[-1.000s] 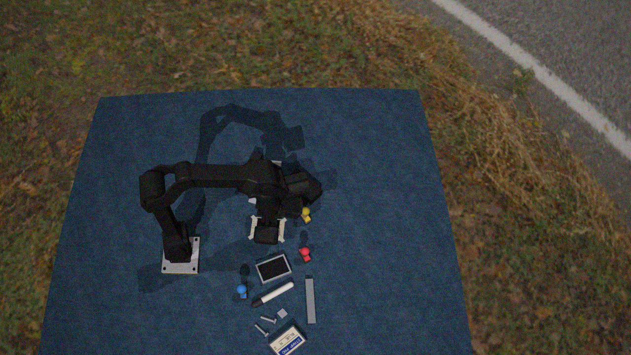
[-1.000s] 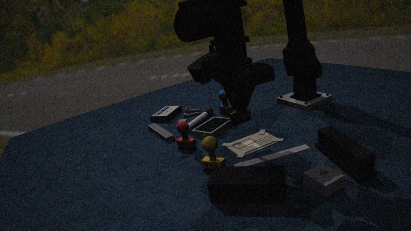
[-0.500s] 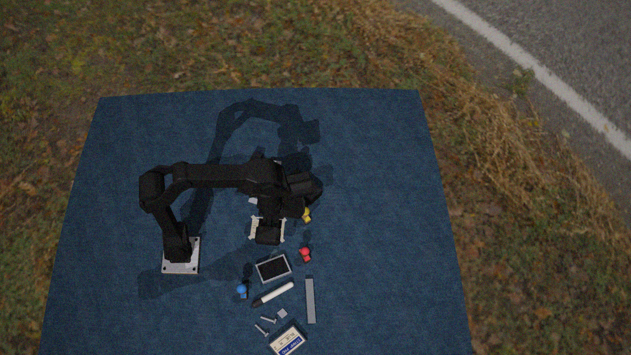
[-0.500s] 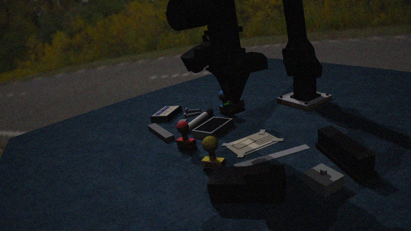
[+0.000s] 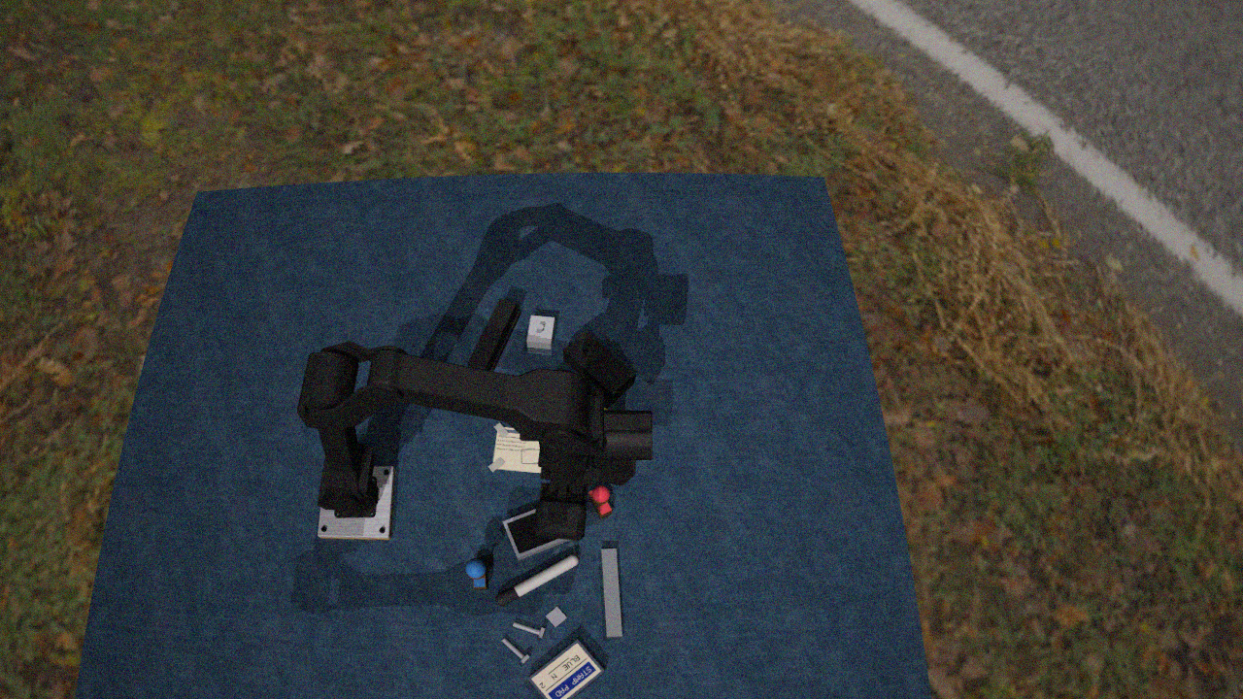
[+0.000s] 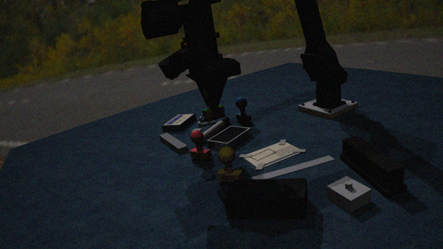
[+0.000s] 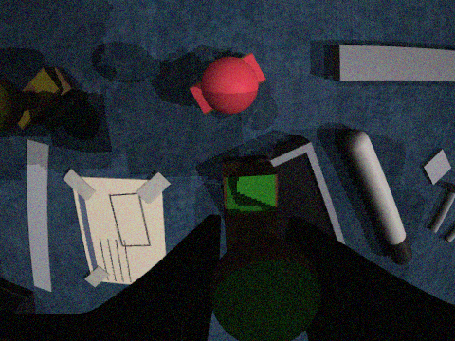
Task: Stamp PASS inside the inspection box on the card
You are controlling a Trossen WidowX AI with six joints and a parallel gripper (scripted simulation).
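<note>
My gripper tip is now 5 cm short of the grey bar, 13 cm to the left of it and 9 cm above it. The rest, counted from my gripper tip: red stamp: 5 cm ahead, 8 cm below; then green-knobbed stamp: right at my gripper tip; then dark ink pad tray: 5 cm behind, 3 cm to the right, 9 cm below.
</note>
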